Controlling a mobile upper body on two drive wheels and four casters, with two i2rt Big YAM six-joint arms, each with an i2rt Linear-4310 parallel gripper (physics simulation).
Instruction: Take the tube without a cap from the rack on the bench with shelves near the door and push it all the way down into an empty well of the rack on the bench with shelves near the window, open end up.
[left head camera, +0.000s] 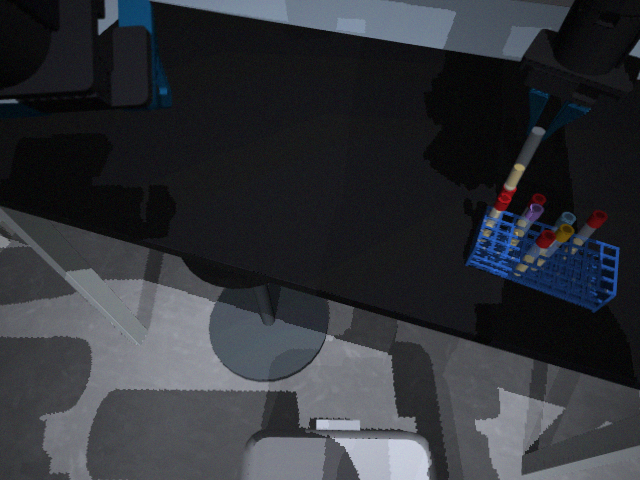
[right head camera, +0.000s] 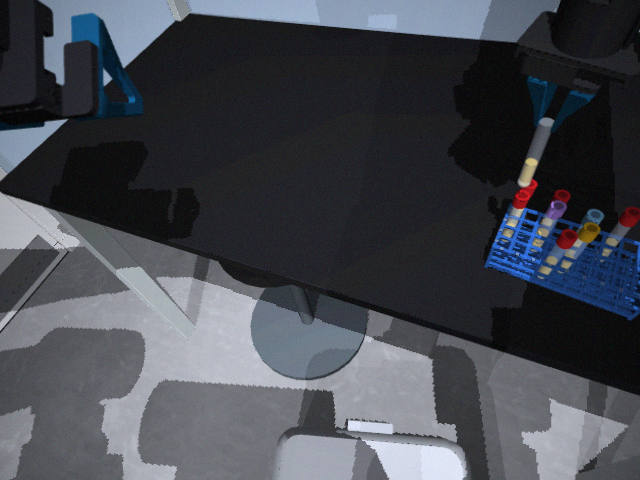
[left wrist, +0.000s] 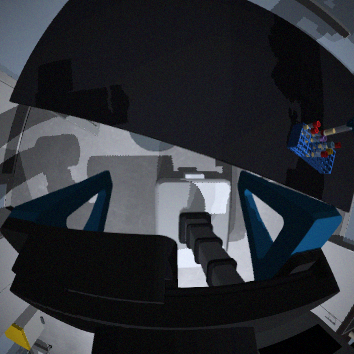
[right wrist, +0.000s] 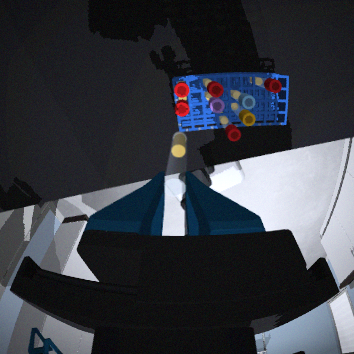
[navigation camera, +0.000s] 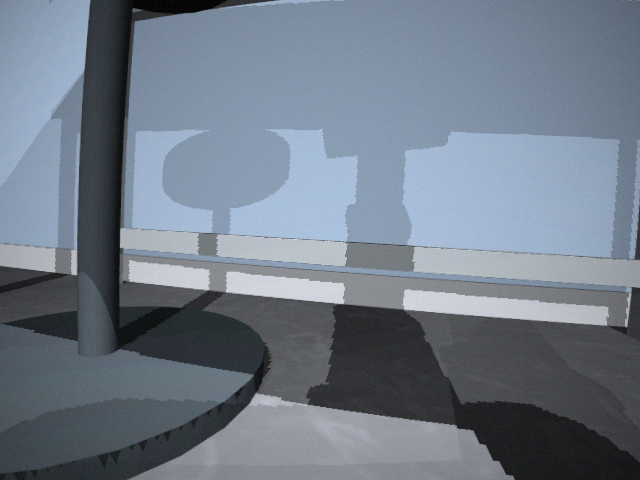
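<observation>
My right gripper (left head camera: 539, 133) (right head camera: 545, 125) (right wrist: 174, 178) is shut on the clear tube without a cap (left head camera: 527, 148) (right head camera: 537, 144), which holds pale yellow content at its lower end. The tube hangs above the bench, clear of the rack's wells. In the right wrist view the tube (right wrist: 178, 151) ends just beside the lower left corner of the blue rack (left head camera: 573, 281) (right head camera: 594, 291) (right wrist: 240, 76). The rack holds several capped tubes: red, purple, light blue and amber. Empty wells show at its right side in the head views. My left gripper (left wrist: 174, 177) is open and empty, far to the left.
The rack stands on a black bench top (left head camera: 310, 155) (right head camera: 310, 155) (left wrist: 190, 75). A round stool base (left head camera: 268, 346) (right head camera: 307, 341) (navigation camera: 155, 361) with a post stands on the floor near the bench edge. A pale bench leg (left head camera: 103, 299) slants at the left.
</observation>
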